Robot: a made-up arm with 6 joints.
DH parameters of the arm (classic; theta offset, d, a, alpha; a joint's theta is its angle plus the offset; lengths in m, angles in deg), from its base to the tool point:
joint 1: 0 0.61 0.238 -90
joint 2: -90 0 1.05 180
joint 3: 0 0 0.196 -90
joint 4: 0 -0.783 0 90
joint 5: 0 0 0 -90
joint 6: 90 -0.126 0 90
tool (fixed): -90 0 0 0
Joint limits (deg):
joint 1: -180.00..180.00
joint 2: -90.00..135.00
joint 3: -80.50..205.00
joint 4: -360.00..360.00
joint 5: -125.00..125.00
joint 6: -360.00..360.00
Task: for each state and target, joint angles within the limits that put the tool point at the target. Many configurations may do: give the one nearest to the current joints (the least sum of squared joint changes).
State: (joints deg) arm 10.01 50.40 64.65 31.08 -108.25 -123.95
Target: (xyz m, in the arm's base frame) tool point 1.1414 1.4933 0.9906
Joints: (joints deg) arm 54.19 60.49 42.69 26.60 -112.87 -123.95
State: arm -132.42 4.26 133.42 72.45 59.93 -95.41
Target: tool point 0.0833 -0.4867 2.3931
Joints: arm -92.97 26.30 116.24 76.33 62.32 -95.41
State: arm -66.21 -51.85 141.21 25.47 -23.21 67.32
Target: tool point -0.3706 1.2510 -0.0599
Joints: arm -74.34 -84.68 142.57 25.36 -20.71 67.32
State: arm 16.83 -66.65 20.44 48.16 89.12 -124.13
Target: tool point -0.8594 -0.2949 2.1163
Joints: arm 23.81 -46.90 49.53 40.61 70.00 -124.13
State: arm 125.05 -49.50 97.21 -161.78 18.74 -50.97
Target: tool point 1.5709 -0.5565 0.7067
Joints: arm 160.05 -73.88 108.39 -160.84 18.06 -50.97
